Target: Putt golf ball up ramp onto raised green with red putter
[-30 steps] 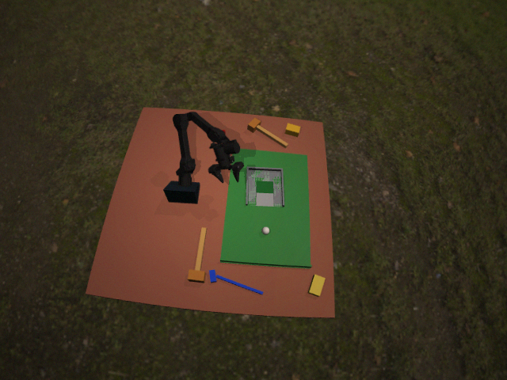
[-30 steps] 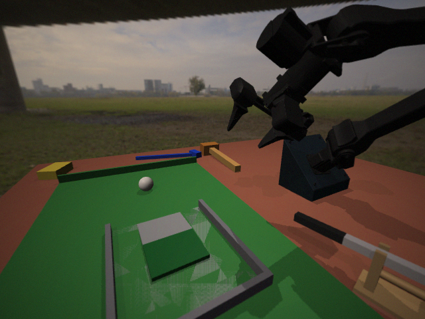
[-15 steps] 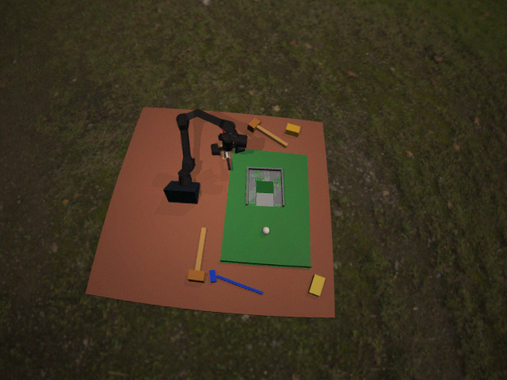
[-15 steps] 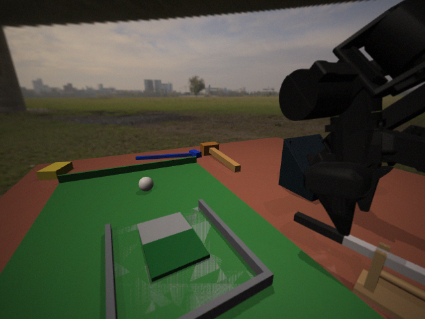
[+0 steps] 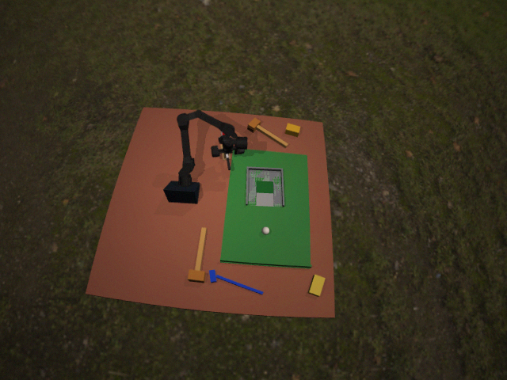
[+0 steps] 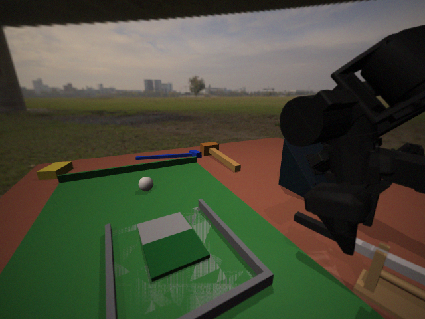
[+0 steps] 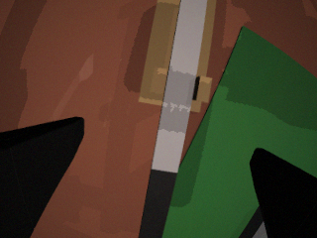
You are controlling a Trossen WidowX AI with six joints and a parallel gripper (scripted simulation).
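The wooden stand is 70 mm to the left of my gripper tip, 40 mm below it and 20 mm behind it. From my gripper tip the other things lie so: green mat (290 mm ahead, 240 mm to the right, 70 mm below); blue putter (720 mm to the right, 170 mm ahead, 60 mm below); white golf ball (420 mm to the right, 290 mm ahead, 50 mm below).
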